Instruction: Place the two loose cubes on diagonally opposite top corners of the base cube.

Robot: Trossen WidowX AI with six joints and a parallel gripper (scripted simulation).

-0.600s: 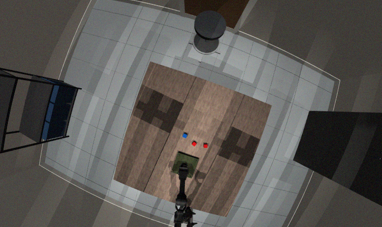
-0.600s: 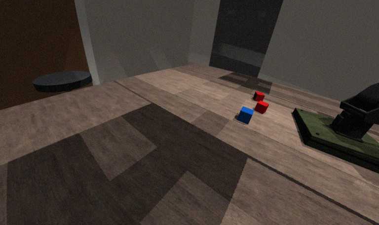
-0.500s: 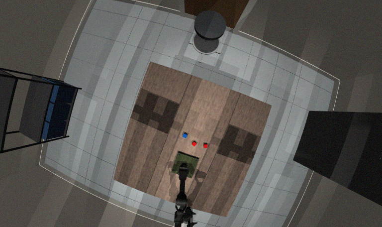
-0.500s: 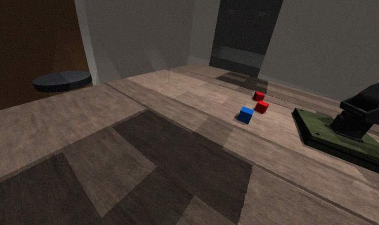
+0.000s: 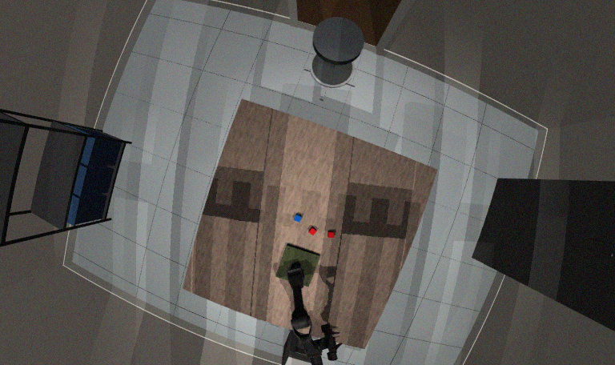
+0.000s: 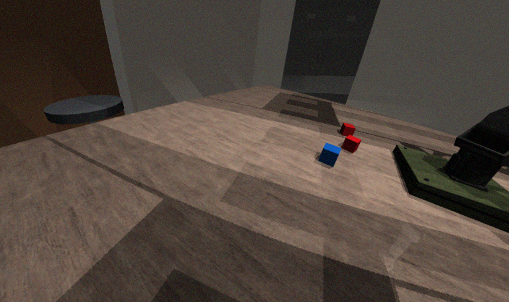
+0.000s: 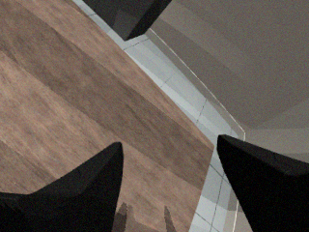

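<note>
Now: gripper tip 53 cm short of the blue cube, 52 cm to the right of it and 14 cm above it.
</note>
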